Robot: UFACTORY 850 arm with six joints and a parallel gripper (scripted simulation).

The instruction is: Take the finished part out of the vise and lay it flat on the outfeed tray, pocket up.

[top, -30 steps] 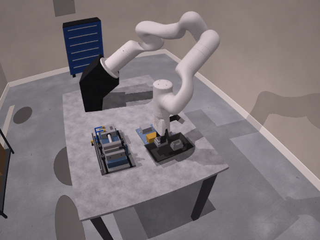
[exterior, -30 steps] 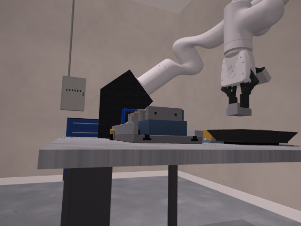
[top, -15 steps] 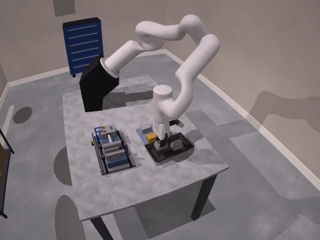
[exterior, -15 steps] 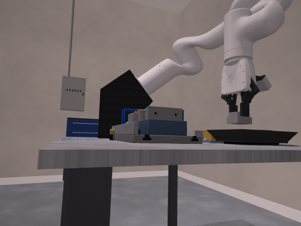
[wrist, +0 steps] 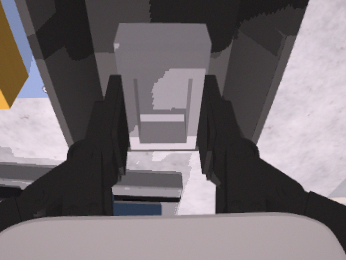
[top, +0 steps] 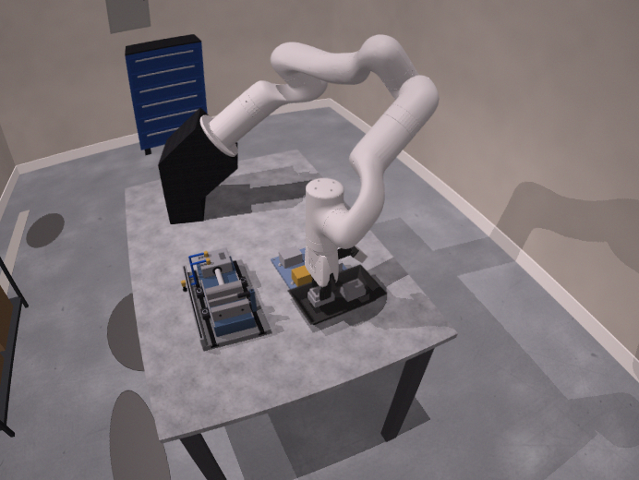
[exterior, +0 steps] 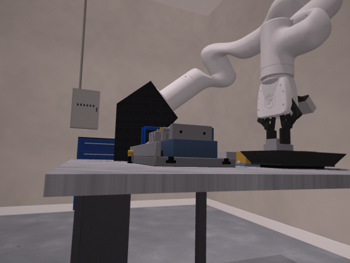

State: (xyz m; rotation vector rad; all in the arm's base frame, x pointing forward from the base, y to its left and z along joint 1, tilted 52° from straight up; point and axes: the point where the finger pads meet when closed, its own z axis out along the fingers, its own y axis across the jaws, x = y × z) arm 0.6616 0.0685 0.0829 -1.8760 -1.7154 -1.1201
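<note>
Now: hand 120 mm past the yellow block and 60 mm above it. Also, from my hand: vise (240 mm to the right, 120 mm behind, 40 mm below).
</note>
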